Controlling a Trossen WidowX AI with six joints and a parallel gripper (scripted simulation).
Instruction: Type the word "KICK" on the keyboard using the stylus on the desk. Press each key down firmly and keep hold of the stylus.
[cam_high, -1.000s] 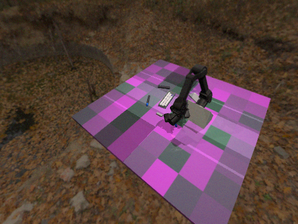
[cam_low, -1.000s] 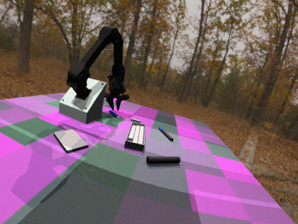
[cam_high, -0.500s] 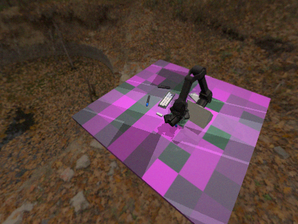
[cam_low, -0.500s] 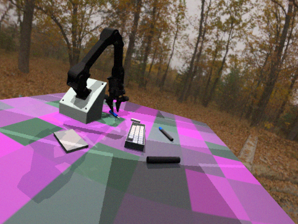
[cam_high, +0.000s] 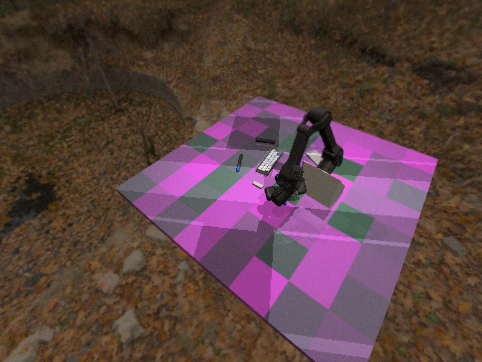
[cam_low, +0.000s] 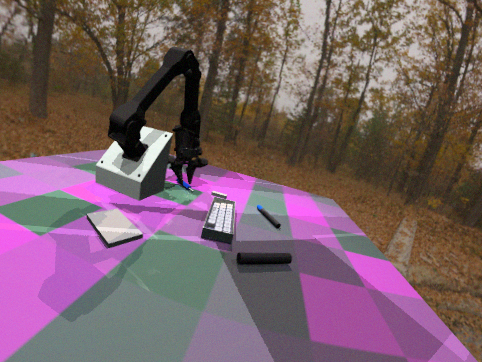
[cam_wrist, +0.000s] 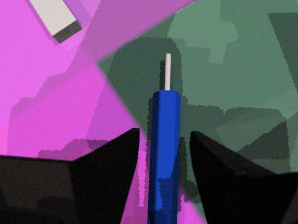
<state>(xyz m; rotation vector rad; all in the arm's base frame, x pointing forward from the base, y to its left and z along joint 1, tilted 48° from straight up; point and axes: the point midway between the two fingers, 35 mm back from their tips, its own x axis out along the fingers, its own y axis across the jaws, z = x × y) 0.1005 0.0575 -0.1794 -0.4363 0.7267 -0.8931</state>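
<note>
Now: gripper tip 1 cm to the left of the blue stylus and 1 cm short of it. Round my gripper tip: grey block (13 cm ahead, 2 cm to the left, 1 cm below); flat tile (37 cm to the right, 2 cm ahead, 1 cm below); blue pen (30 cm ahead, 1 cm to the right).
</note>
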